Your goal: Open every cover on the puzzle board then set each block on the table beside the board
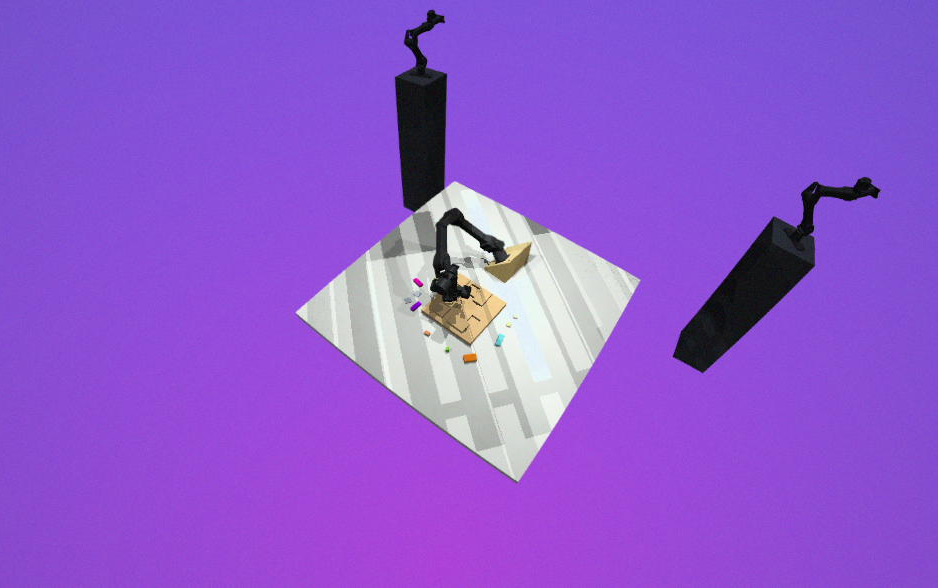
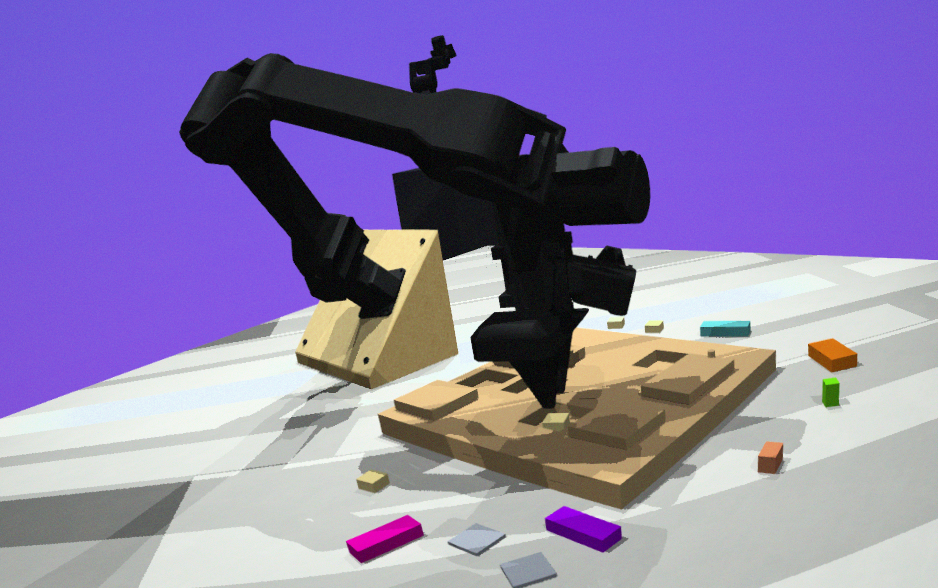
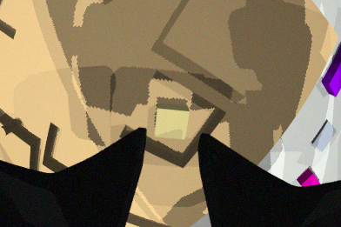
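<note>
The tan puzzle board is 20 mm behind my gripper tip, 50 mm to the left of it and 20 mm below it. The rest, counted from my gripper tip: cyan piece 40 mm ahead, 310 mm to the left, 30 mm below; then magenta piece 10 mm behind, 210 mm to the right, 30 mm below; then purple piece 110 mm ahead, 130 mm to the right, 30 mm below.
</note>
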